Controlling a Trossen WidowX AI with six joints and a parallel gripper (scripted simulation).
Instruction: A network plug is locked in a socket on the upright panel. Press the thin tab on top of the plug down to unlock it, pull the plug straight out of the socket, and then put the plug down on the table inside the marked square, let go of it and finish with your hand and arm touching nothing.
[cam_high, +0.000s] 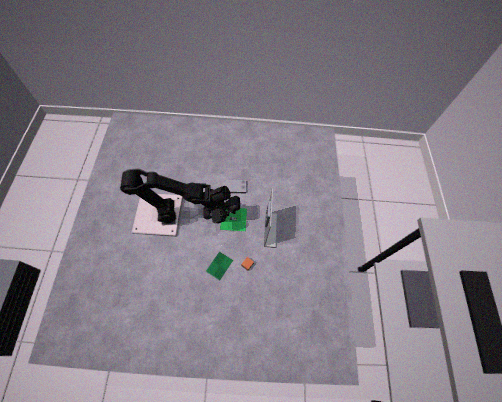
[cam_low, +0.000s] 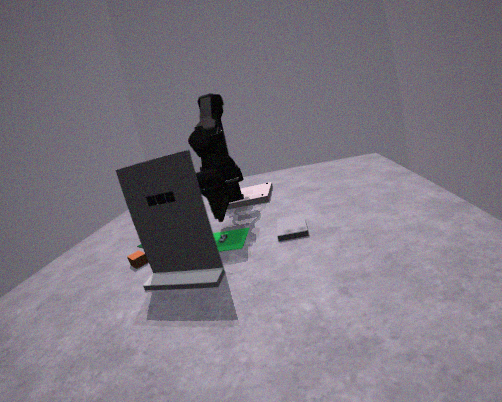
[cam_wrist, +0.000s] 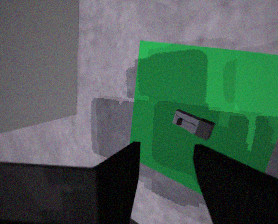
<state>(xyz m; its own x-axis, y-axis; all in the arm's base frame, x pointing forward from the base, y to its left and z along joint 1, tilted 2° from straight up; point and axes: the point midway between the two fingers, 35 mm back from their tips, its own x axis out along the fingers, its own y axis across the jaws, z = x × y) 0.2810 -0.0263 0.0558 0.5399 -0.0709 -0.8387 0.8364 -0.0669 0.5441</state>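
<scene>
My gripper tip is now 1 cm short of the grey network plug and 5 cm above it. From my gripper tip the other things lie so: bright green marked square (1 cm ahead, 5 cm below); then flat grey block (4 cm ahead, 17 cm to the left, 5 cm below); then upright grey panel (16 cm ahead, 8 cm to the right, 6 cm above).
</scene>
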